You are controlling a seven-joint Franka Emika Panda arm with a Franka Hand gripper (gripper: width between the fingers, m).
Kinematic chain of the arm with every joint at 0, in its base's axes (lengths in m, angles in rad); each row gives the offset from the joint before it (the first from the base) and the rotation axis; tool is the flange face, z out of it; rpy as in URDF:
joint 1: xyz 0 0 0.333 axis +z
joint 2: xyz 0 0 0 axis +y
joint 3: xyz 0 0 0.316 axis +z
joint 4: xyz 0.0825 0 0 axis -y
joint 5: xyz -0.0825 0 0.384 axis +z
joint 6: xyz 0 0 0 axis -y
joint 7: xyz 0.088 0 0 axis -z
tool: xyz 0 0 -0.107 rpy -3.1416 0 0
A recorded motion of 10 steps. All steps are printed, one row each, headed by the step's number.
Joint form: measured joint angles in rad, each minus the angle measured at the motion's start. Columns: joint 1, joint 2, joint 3, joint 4, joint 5, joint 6, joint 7.
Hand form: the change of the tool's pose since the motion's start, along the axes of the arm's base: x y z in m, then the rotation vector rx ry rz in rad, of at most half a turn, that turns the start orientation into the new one. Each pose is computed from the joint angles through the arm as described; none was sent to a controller.
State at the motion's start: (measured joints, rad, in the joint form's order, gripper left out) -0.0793 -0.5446 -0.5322 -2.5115 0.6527 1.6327 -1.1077
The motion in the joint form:
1: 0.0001 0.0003 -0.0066 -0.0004 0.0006 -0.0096 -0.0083
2: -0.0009 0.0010 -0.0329 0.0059 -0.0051 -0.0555 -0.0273
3: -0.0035 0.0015 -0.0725 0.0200 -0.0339 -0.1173 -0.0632
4: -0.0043 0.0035 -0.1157 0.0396 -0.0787 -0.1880 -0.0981
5: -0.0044 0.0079 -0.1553 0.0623 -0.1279 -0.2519 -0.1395
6: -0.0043 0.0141 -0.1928 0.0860 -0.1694 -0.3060 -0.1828
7: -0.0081 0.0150 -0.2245 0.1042 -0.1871 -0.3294 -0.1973
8: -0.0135 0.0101 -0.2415 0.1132 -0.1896 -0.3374 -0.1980
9: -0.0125 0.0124 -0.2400 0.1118 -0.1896 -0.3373 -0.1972
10: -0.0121 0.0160 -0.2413 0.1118 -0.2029 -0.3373 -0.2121
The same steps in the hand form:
1: -0.0016 -0.0010 -0.0007 0.0082 -0.0029 0.0059
2: -0.0085 -0.0062 -0.0008 0.0370 -0.0048 0.0271
3: -0.0198 -0.0170 -0.0005 0.0572 -0.0132 0.0630
4: -0.0333 -0.0291 -0.0002 0.0708 -0.0125 0.1070
5: -0.0463 -0.0415 0.0000 0.0750 -0.0151 0.1522
6: -0.0582 -0.0542 0.0007 0.0793 -0.0236 0.1883
7: -0.0672 -0.0669 0.0027 0.0836 -0.0321 0.1814
8: -0.0729 -0.0744 0.0055 0.0879 -0.0413 0.1653
9: -0.0721 -0.0734 0.0045 0.0886 -0.0373 0.1675
10: -0.0729 -0.0743 0.0022 0.0794 -0.0383 0.1793

